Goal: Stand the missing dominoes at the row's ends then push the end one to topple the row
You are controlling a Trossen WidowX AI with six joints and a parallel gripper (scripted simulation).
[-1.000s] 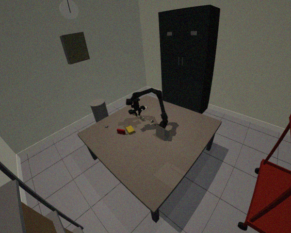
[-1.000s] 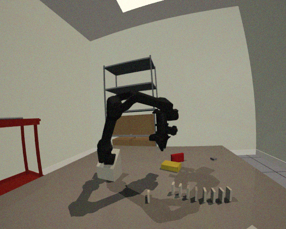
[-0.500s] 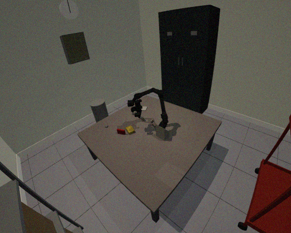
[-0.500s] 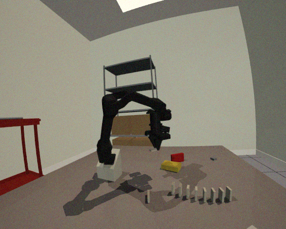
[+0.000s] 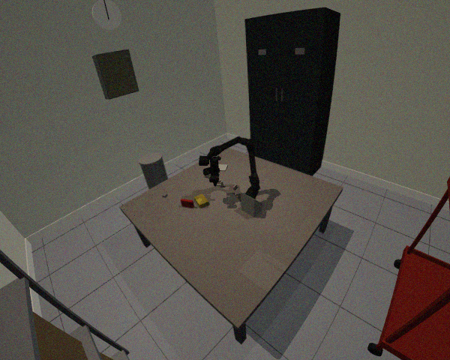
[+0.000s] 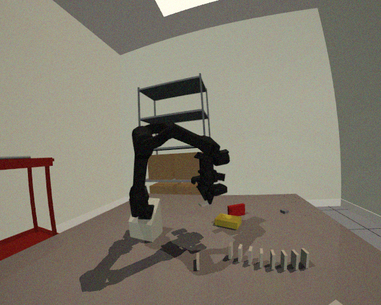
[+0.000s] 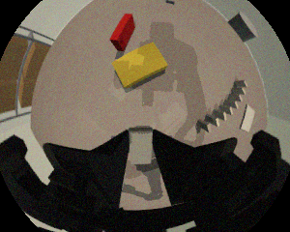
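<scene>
Right now the yellow block is 120 mm below my gripper tip, 90 mm to the left of it and 80 mm ahead of it. Round my gripper tip: white sheet (360 mm to the right, 310 mm ahead, 140 mm below); red block (190 mm to the left, 130 mm ahead, 110 mm below).
</scene>
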